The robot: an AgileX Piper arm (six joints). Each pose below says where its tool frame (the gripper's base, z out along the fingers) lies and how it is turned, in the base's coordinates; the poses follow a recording.
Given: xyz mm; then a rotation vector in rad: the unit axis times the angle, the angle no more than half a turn.
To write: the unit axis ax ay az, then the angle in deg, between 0 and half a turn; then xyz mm. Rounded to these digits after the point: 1 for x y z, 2 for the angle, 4 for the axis.
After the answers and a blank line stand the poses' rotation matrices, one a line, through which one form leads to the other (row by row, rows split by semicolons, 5 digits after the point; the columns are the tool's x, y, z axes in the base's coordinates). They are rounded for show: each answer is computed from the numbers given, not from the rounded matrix.
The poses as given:
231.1 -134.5 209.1 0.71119 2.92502 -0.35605
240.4 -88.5 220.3 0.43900 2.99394 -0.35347
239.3 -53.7 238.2 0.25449 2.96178 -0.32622
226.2 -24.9 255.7 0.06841 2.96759 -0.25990
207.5 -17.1 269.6 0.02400 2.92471 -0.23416
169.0 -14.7 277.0 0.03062 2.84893 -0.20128
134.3 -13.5 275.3 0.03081 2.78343 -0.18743
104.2 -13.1 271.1 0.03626 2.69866 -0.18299
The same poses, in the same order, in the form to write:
0.2346 0.9650 -0.1175 173.68 231.1 -134.5 209.1
0.1441 0.9827 -0.1160 174.55 240.4 -88.5 220.3
0.0851 0.9904 -0.1091 171.35 239.3 -53.7 238.2
0.0230 0.9959 -0.0872 170.73 226.2 -24.9 255.7
0.0082 0.9968 -0.0798 168.12 207.5 -17.1 269.6
0.0107 0.9975 -0.0705 163.65 169.0 -14.7 277.0
0.0110 0.9977 -0.0672 159.85 134.3 -13.5 275.3
0.0134 0.9976 -0.0676 154.99 104.2 -13.1 271.1

-0.88416 0.46436 0.05134; 0.43849 0.86273 -0.25184; -0.16124 -0.20016 -0.96641
-0.95405 0.29360 0.05992; 0.27157 0.93170 -0.24121; -0.12664 -0.21385 -0.96862
-0.97421 0.18402 0.13057; 0.15119 0.96194 -0.22765; -0.16749 -0.20203 -0.96495
-0.98588 0.05949 0.15652; 0.03137 0.98384 -0.17630; -0.16447 -0.16890 -0.97181
-0.97843 0.03257 0.20399; -0.00030 0.98727 -0.15907; -0.20657 -0.15571 -0.96596
-0.95932 0.04079 0.27934; 0.00111 0.99004 -0.14076; -0.28230 -0.13472 -0.94982
-0.93856 0.04450 0.34225; -0.00178 0.99101 -0.13375; -0.34512 -0.12614 -0.93004
-0.90590 0.05409 0.42003; -0.00311 0.99093 -0.13431; -0.42349 -0.12298 -0.89752

